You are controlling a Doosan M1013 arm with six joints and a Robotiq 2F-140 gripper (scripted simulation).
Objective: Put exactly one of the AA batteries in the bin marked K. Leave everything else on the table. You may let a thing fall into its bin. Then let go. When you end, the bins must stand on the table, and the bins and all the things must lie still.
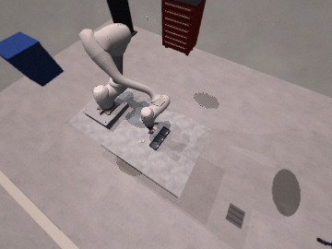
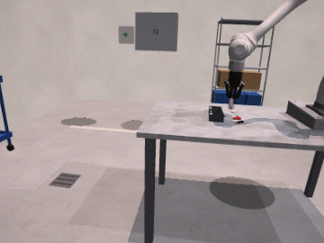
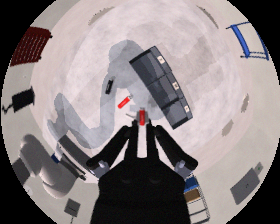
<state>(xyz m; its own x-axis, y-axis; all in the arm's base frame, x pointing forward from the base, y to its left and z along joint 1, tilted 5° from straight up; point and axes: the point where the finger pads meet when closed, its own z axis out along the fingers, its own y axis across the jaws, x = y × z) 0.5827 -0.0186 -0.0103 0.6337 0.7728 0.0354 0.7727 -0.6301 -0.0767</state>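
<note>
Right now my hand is 12 cm to the left of the white piece, 8 cm above it and 6 cm past it. The rest, counted from my hand: dark AA battery: 13 cm to the left, 8 cm below, 3 cm behind.
</note>
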